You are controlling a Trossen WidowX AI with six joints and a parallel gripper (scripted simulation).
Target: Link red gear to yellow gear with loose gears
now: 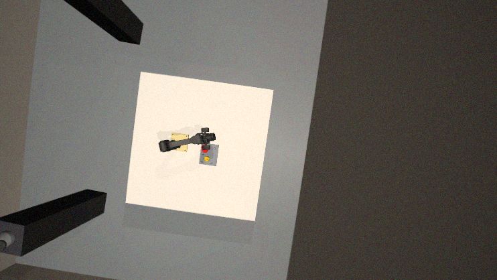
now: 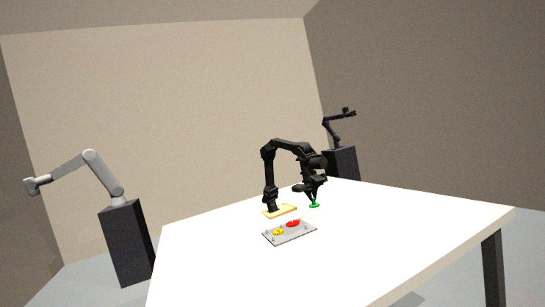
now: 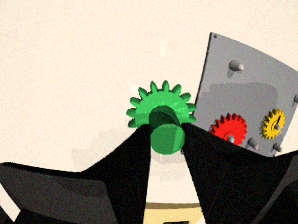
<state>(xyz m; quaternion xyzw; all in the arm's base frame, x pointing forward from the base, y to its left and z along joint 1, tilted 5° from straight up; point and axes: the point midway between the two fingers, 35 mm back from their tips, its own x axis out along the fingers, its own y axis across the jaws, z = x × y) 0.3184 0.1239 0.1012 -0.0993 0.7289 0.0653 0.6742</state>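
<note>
The yellow gear lies 10 mm behind my gripper tip, 200 mm to the right of it and 80 mm below it. From my gripper tip the other things lie so: red gear: 40 mm behind, 120 mm to the right, 90 mm below; then grey board: 10 mm ahead, 160 mm to the right, 90 mm below; then green gear: 10 mm below.
</note>
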